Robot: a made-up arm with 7 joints.
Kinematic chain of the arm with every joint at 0, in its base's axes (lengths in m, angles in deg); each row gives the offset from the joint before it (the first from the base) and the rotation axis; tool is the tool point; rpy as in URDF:
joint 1: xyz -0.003 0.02 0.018 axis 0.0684 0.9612 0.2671
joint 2: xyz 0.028 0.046 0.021 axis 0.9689 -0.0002 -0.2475
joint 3: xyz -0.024 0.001 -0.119 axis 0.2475 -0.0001 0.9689
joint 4: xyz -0.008 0.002 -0.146 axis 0.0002 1 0
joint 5: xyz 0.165 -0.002 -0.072 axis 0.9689 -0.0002 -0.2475
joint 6: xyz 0.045 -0.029 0.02 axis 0.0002 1 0
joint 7: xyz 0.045 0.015 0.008 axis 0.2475 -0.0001 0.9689
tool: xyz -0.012 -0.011 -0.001 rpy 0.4 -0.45 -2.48
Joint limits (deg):
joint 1: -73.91..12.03
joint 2: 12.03..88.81
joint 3: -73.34..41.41
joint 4: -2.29..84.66
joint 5: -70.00..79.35
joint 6: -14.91..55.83
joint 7: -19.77..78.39
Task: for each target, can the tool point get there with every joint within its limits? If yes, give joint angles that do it. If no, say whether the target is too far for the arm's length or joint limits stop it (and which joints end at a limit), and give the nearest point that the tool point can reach.
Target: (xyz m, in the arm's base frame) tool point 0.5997 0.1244 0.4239
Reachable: no: too far | nearest point 0.4069 0.1626 0.2100 | short by 0.290 m
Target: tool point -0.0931 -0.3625 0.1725
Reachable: no: joint limits stop it (at a limit: joint 1, joint 2, joint 4, joint 6, joint 7) | nearest point 0.2092 -0.2217 -0.0255 | short by 0.388 m
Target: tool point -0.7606 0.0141 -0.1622
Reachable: no: too far | nearest point -0.2505 0.1397 -0.4111 | short by 0.581 m
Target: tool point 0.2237 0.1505 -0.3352
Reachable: yes | joints -28.26 51.77 -59.40 18.19 30.72 -2.19 41.67
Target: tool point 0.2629 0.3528 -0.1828
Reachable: yes | joints -3.55 71.92 -7.86 13.80 21.15 16.85 18.83
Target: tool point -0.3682 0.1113 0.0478
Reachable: no: joint limits stop it (at a limit: joint 1, joint 3, joint 4, joint 6) | nearest point -0.1045 0.2102 -0.2912 | short by 0.441 m
